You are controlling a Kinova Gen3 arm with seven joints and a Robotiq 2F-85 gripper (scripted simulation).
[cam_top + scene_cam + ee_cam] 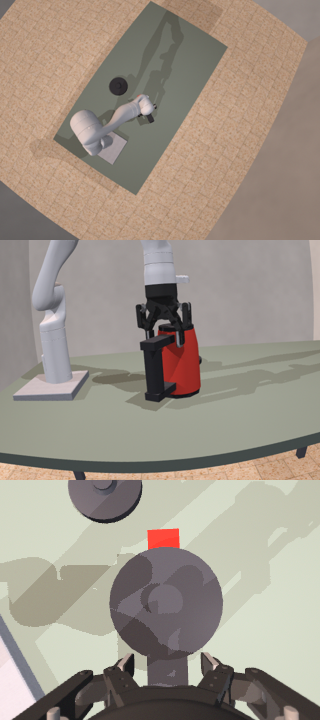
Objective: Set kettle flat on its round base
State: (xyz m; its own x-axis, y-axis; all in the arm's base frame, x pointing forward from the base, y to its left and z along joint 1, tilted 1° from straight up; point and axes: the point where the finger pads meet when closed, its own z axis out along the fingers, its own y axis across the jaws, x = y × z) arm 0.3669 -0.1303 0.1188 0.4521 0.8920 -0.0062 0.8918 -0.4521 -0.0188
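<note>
My hand is 50 mm above the red kettle, 20 mm to the right of it and 10 mm short of it. Also, from my hand: black round base 330 mm to the left, 140 mm below, 40 mm ahead.
</note>
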